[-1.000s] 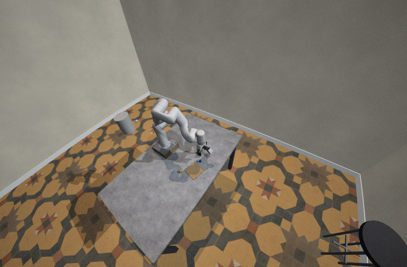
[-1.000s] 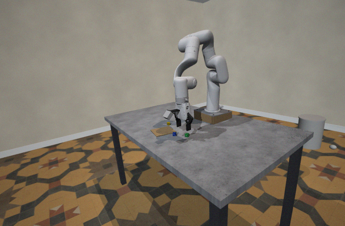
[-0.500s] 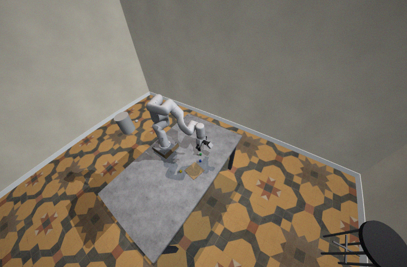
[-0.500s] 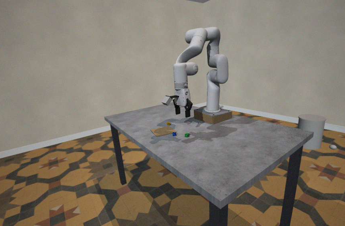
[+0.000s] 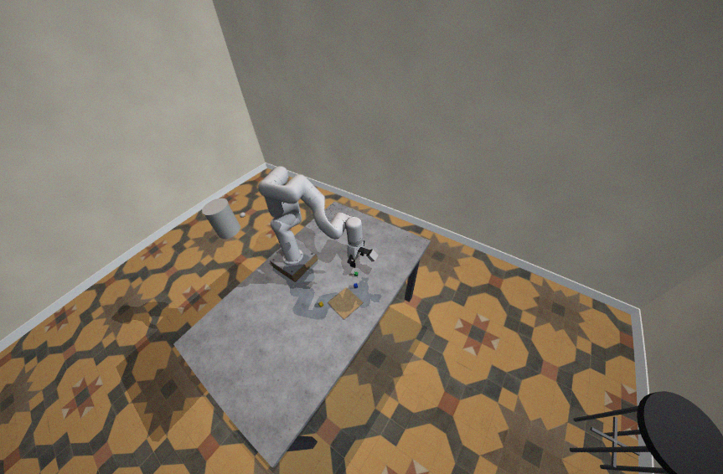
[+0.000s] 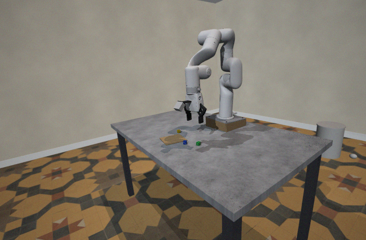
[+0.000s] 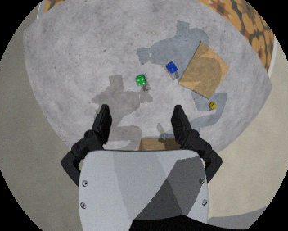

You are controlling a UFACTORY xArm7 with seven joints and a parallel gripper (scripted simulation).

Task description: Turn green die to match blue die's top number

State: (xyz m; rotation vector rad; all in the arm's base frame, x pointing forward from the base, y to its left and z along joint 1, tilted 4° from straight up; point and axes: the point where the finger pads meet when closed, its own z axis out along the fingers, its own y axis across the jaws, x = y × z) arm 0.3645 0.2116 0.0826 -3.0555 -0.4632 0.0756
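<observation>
Right now the green die is 20 mm behind my hand, 10 mm to the right of it and 150 mm below it. From my hand the other things lie so: yellow die 10 mm behind, 280 mm to the right, 150 mm below; then tan mat 80 mm ahead, 180 mm to the right, 150 mm below; then blue die 40 mm ahead, 60 mm to the right, 150 mm below.
</observation>
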